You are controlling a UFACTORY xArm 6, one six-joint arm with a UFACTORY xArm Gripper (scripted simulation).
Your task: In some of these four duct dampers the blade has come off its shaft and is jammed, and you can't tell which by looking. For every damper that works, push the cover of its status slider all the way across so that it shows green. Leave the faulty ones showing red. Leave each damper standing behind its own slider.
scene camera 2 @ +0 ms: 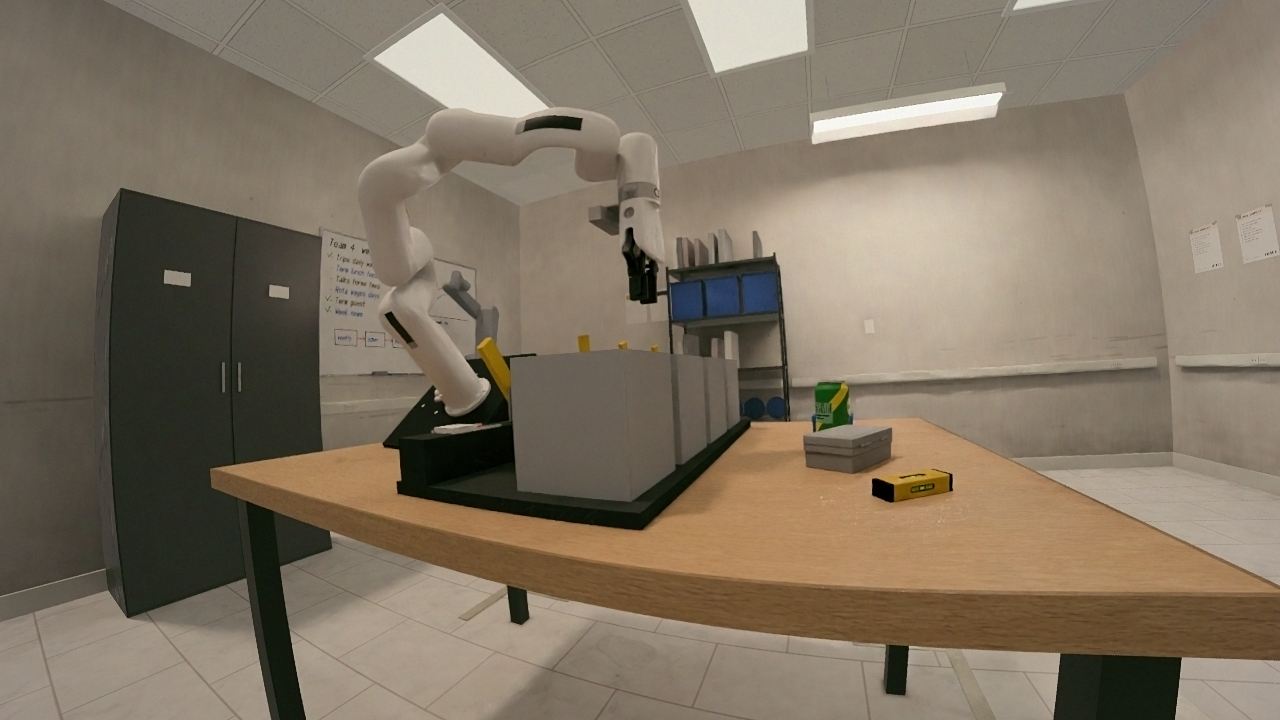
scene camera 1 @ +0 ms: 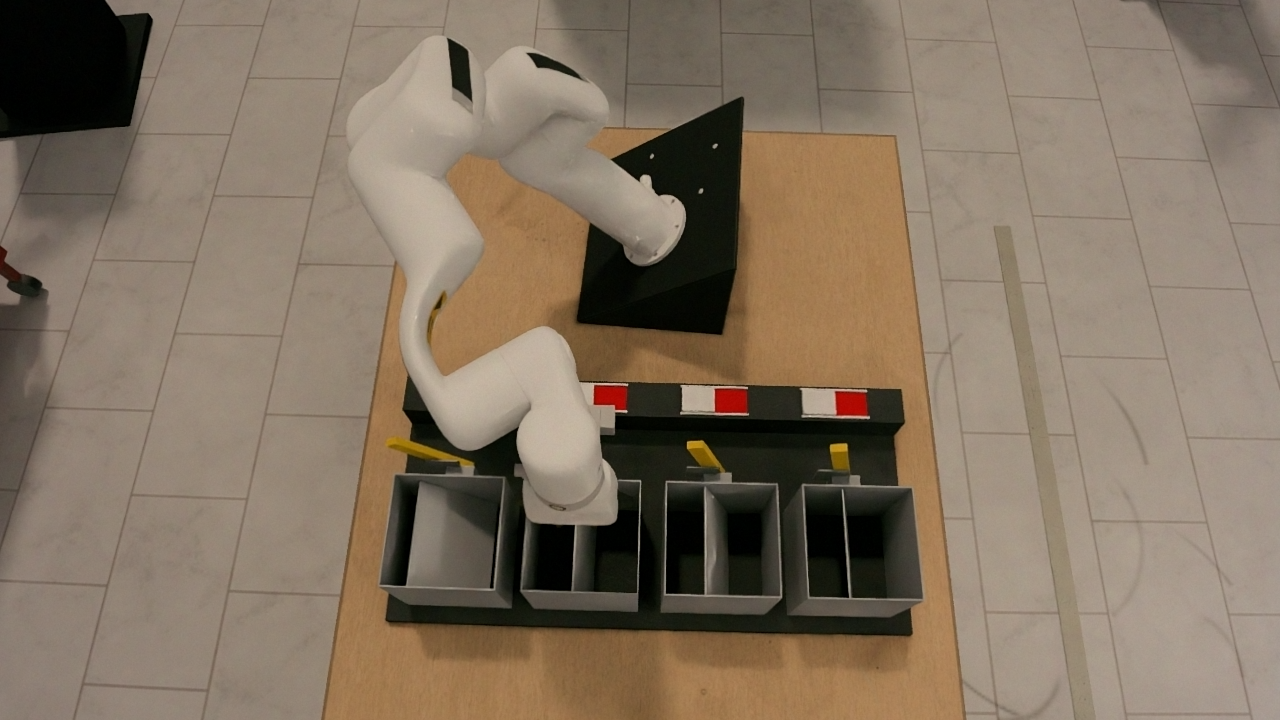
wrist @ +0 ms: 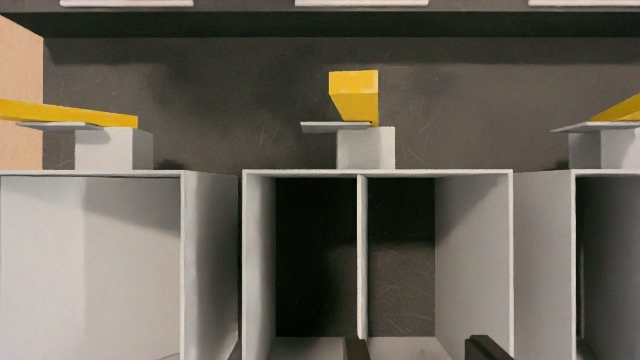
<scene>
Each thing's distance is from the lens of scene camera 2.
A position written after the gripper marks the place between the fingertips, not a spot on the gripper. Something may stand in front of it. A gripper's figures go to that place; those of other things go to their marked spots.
gripper (scene camera 2: 644, 302): 0.71 m
grey box (scene camera 2: 848, 448): 0.62 m
</scene>
